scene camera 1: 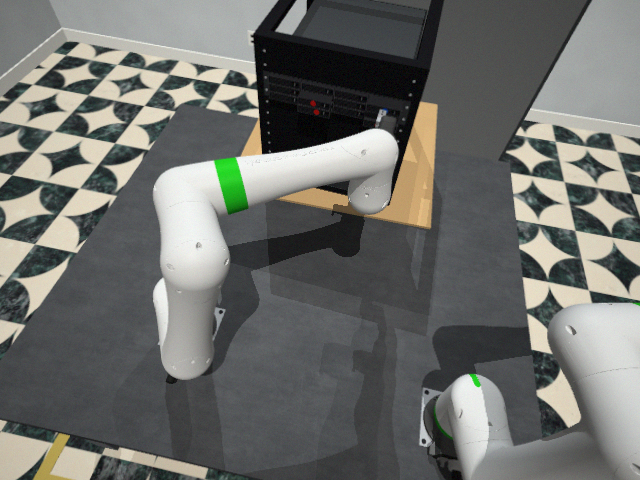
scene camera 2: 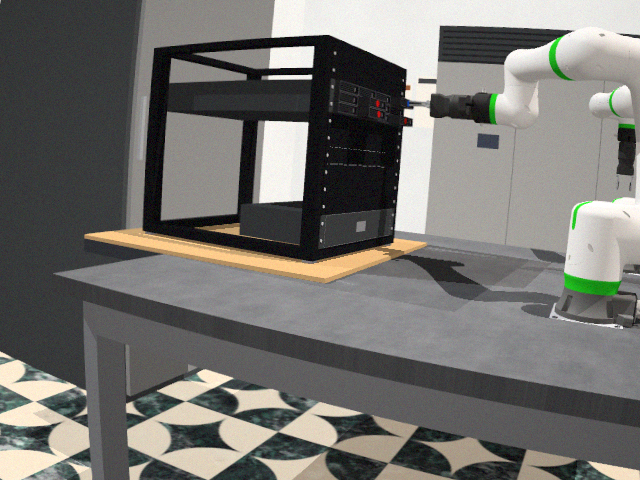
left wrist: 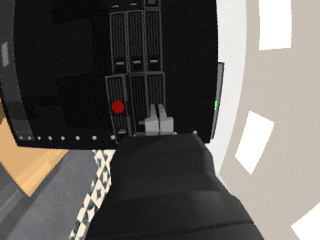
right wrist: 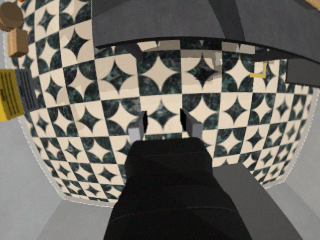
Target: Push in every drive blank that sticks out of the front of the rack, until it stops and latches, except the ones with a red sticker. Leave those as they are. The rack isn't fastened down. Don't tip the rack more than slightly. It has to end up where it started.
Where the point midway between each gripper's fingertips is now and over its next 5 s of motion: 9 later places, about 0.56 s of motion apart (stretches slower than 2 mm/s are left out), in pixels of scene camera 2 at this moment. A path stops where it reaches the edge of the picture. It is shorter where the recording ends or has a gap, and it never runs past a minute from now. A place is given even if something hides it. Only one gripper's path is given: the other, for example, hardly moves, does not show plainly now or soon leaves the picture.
My left gripper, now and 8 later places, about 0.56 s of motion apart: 410,103; 407,103; 404,103; 401,103; 399,103; 399,103; 398,102; 398,103; 416,103
